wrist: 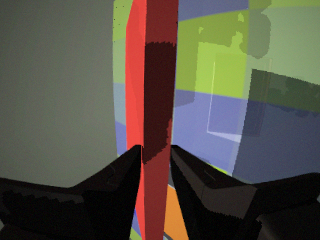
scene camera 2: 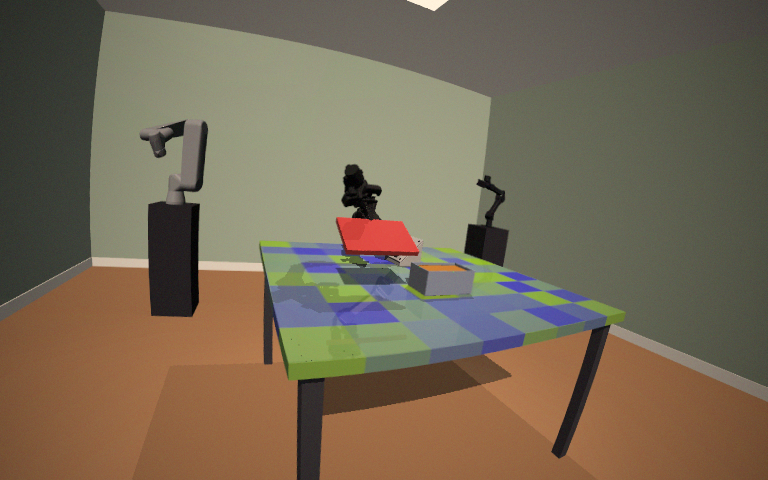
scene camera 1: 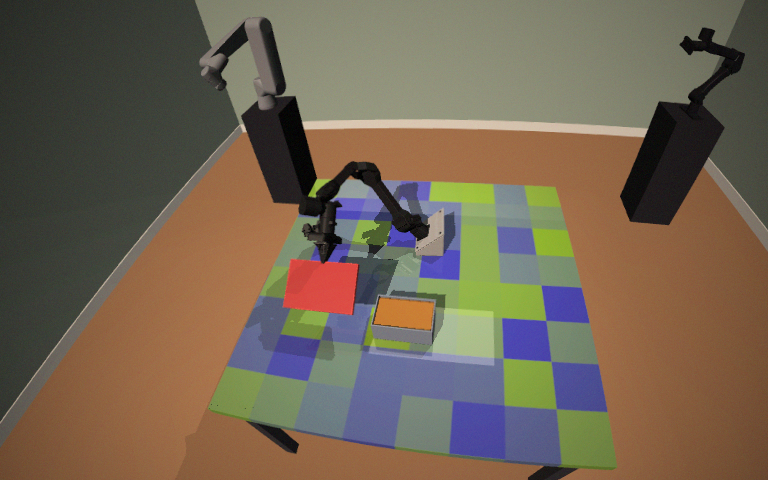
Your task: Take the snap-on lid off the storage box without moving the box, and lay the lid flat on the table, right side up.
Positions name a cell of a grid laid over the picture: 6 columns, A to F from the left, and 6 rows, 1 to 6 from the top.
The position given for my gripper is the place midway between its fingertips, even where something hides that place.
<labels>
My gripper shows in the wrist view (C4), in scene camera 2 (C3) and in scene camera 1 (C4).
</labels>
